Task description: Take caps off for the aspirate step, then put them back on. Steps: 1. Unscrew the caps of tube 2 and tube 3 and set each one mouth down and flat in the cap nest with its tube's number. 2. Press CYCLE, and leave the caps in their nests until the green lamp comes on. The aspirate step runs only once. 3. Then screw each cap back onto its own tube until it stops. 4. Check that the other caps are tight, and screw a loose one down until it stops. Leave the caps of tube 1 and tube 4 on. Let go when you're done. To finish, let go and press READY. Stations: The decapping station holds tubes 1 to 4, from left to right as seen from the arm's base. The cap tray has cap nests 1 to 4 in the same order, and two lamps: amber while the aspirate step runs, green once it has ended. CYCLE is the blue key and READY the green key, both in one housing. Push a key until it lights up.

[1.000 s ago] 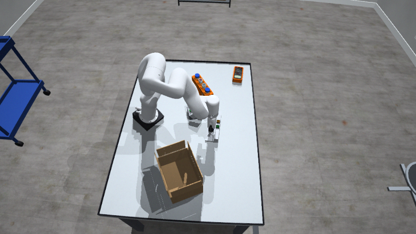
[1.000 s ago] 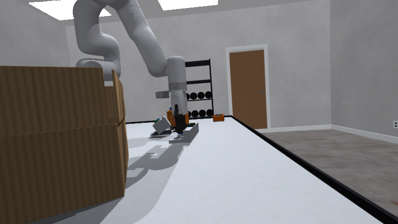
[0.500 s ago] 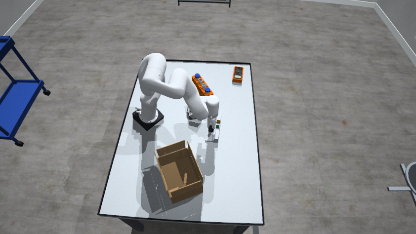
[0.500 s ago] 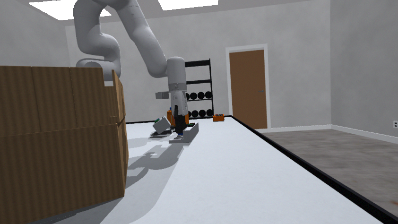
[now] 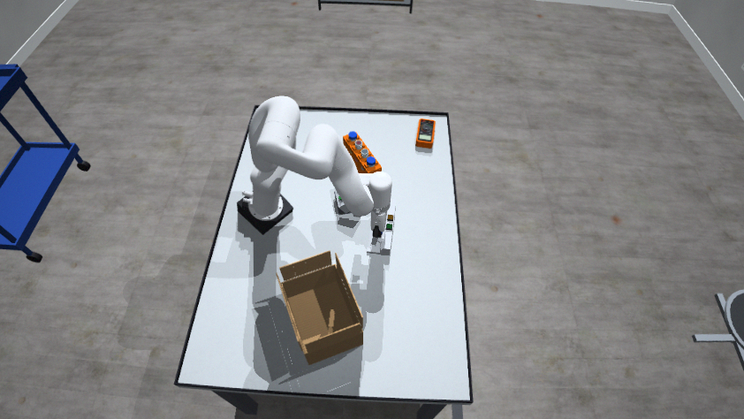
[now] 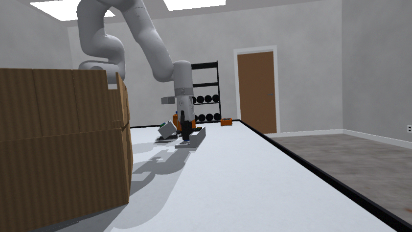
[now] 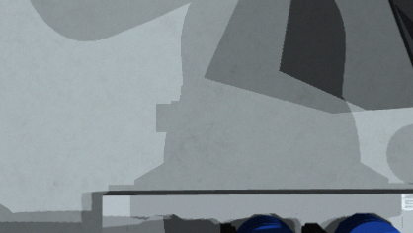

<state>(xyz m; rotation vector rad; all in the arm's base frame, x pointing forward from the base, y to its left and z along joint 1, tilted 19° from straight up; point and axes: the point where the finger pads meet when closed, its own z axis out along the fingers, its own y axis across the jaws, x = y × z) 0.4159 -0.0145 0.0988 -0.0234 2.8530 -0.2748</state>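
Now: the blue cap 50 mm to the left of my hand and 20 mm below it. The rest, counted from my hand: green key (150 mm behind, 100 mm to the left, 30 mm above); blue key (160 mm behind, 150 mm to the left, 30 mm above); grey key housing (140 mm behind, 130 mm to the left, 20 mm above).
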